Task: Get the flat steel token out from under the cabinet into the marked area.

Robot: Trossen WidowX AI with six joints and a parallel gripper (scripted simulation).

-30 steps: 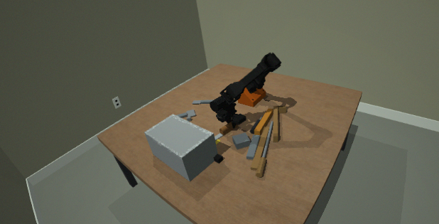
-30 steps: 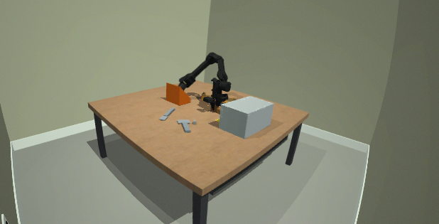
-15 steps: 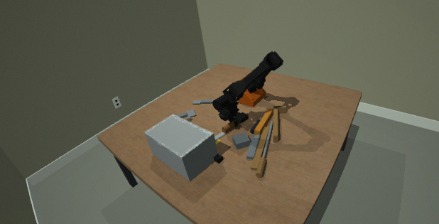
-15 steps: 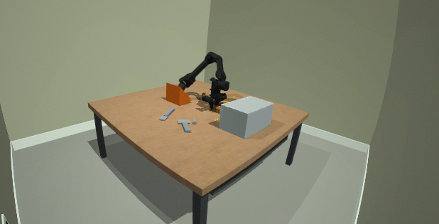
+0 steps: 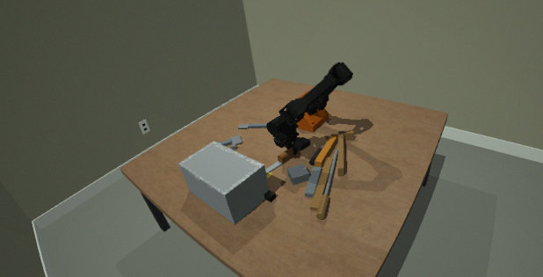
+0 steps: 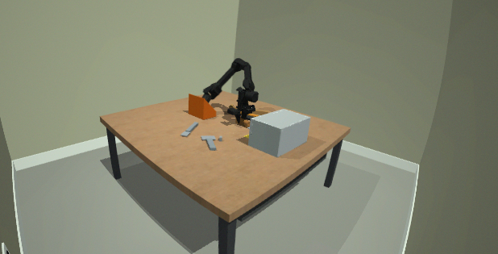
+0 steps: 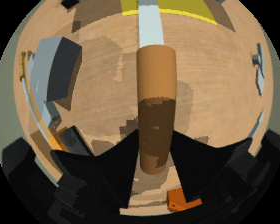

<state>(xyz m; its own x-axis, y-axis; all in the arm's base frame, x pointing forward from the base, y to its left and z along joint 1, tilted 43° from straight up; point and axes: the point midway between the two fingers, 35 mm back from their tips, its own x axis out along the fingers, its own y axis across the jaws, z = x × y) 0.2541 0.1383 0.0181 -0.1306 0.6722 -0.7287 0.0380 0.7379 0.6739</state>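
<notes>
Now: the orange bar 12 cm to the left of my gripper tip, 10 cm behind it and 1 cm above it. Round my gripper tip: grey block: 13 cm to the left, 10 cm ahead, 1 cm above; then wooden stick: 23 cm to the left, 6 cm ahead; then grey t-piece: 34 cm to the right, 13 cm ahead.
</notes>
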